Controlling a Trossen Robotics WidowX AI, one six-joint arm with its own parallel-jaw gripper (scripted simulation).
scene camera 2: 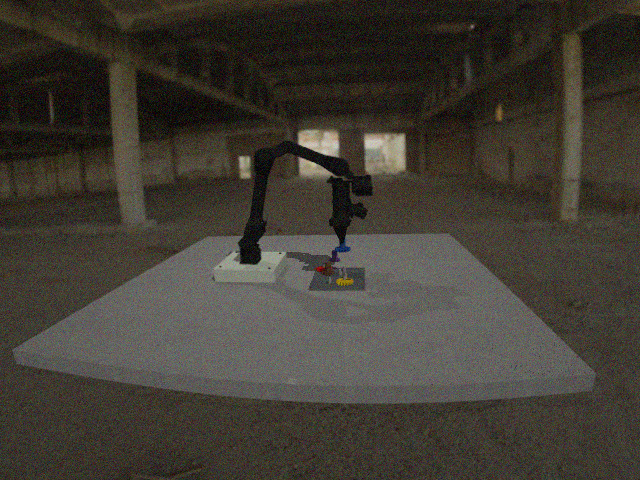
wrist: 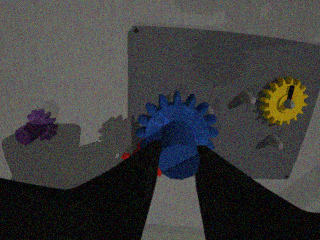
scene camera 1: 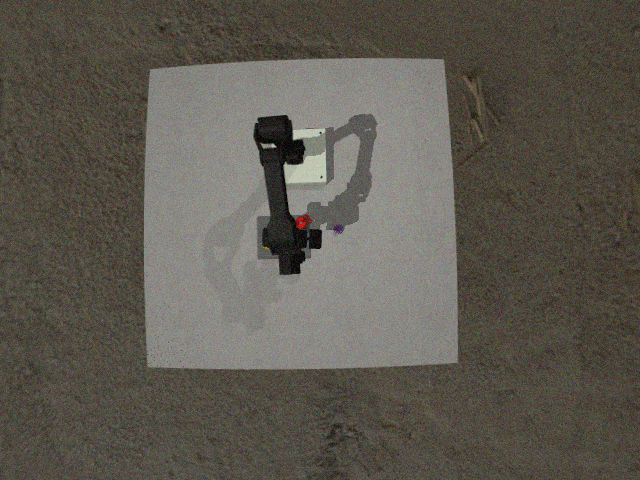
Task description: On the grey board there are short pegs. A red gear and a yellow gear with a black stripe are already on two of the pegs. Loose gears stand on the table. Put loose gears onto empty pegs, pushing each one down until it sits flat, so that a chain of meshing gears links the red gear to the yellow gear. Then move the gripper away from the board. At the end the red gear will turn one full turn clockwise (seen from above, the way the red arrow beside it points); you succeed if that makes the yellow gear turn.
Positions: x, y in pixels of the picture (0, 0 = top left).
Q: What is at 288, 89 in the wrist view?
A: A yellow gear.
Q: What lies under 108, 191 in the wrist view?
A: My gripper.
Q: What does my gripper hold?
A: A blue gear.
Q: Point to a blue gear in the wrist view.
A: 181, 127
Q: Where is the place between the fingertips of my gripper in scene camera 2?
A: At 342, 242
